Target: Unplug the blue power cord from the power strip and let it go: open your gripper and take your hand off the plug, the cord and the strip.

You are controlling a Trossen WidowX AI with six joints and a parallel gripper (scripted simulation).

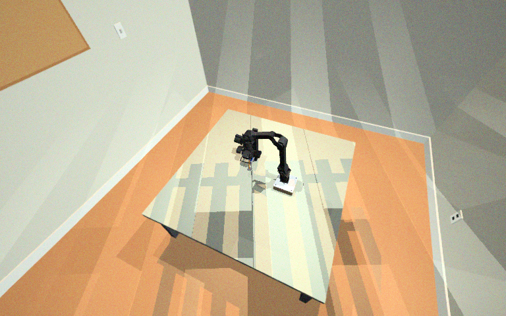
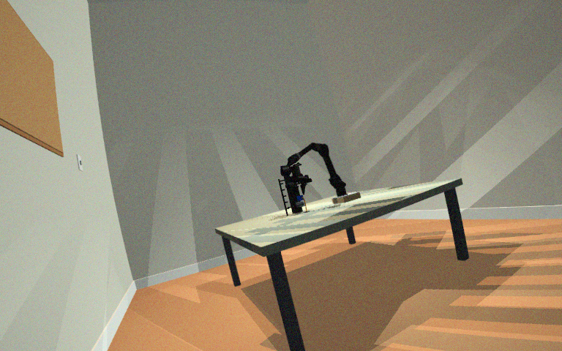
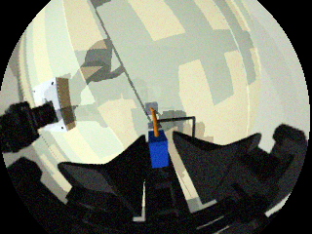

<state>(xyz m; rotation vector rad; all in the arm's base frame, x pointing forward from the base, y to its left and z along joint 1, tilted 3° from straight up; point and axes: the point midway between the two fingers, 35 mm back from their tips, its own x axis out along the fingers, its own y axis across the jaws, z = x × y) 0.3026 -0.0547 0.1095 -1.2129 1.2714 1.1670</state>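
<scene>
Right now my gripper tip is 5 cm to the left of the blue plug and 1 cm above it.
</scene>
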